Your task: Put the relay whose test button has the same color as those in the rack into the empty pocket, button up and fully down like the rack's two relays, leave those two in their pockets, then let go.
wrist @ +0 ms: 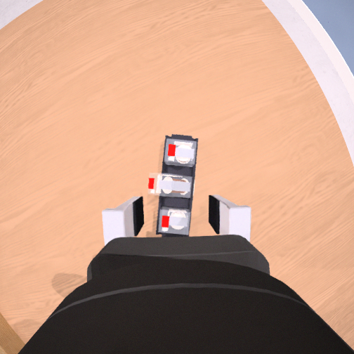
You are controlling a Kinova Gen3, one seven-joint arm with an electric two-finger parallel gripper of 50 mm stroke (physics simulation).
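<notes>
The dark rack [178, 170] lies below the gripper, running up and down the wrist view. The far relay [184, 153] and the near relay [177, 220] sit within the rack's outline, each with a red button towards its left side. The middle relay [175, 185], also with a red part, shows longer than the others, its red end reaching out past the rack's left edge; it looks tilted or lying over rather than upright. My gripper [175, 209] is open and empty, one finger on each side of the rack's near end in the view. Its height above the rack is hard to tell.
The wooden round table top [90, 100] lies under the rack. Its pale rim [320, 65] curves along the right side of the view, with a blue-grey area [335, 25] beyond it. The dark gripper body hides the lower part of the view.
</notes>
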